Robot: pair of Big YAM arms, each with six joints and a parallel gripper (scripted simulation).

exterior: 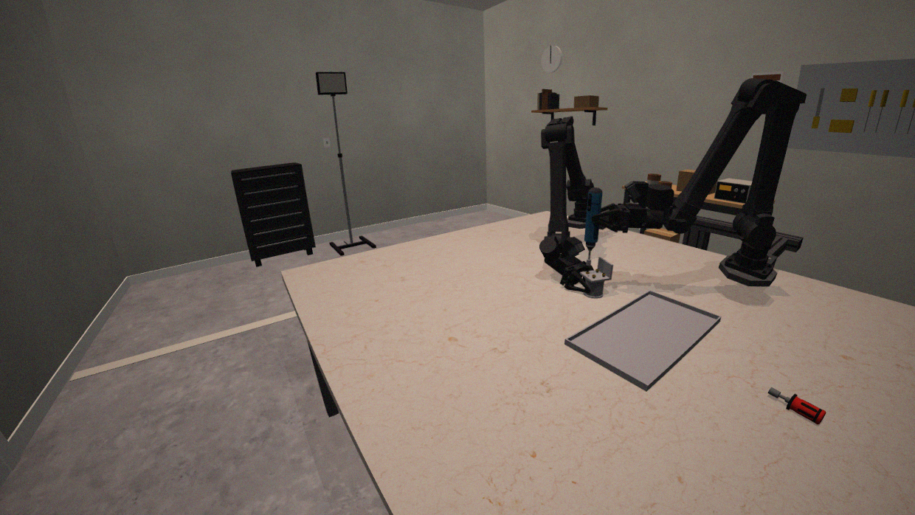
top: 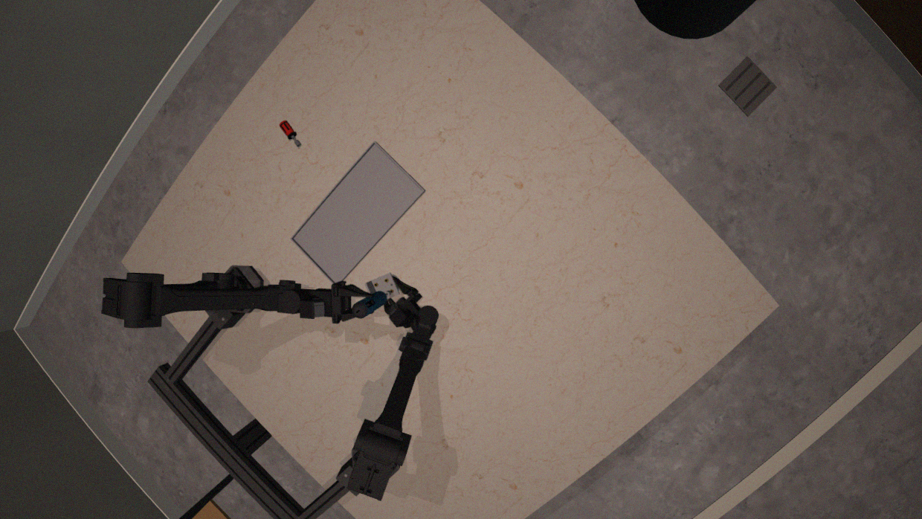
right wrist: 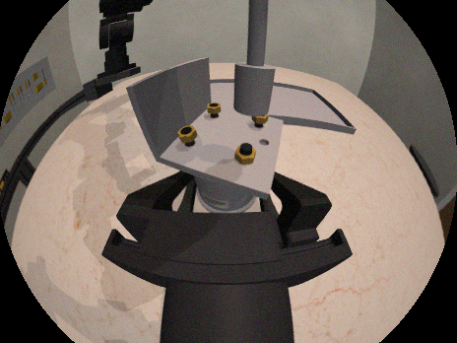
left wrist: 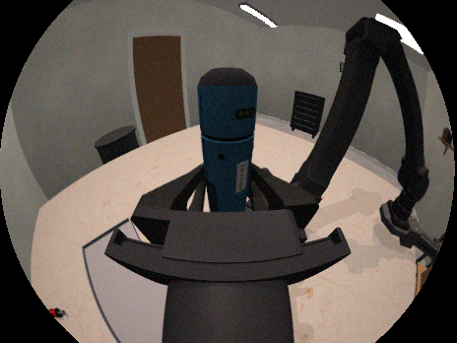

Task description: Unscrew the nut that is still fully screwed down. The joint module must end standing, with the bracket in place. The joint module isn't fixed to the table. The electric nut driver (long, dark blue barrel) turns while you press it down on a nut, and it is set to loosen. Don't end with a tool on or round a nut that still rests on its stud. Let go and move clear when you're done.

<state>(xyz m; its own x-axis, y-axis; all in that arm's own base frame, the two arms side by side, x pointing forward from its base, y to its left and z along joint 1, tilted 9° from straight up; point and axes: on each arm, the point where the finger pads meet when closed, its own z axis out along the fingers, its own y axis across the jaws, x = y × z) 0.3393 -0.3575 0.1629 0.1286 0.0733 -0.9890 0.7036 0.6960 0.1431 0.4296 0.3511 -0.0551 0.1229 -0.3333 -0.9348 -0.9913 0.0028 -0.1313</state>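
Now: right hand 1 cm below the joint module. The rest, counted from my right hand: flat grey tray (5 cm ahead, 24 cm to the left, 2 cm below); red-handled screwdriver (5 cm ahead, 58 cm to the left, 1 cm below); grey bracket (5 cm above).
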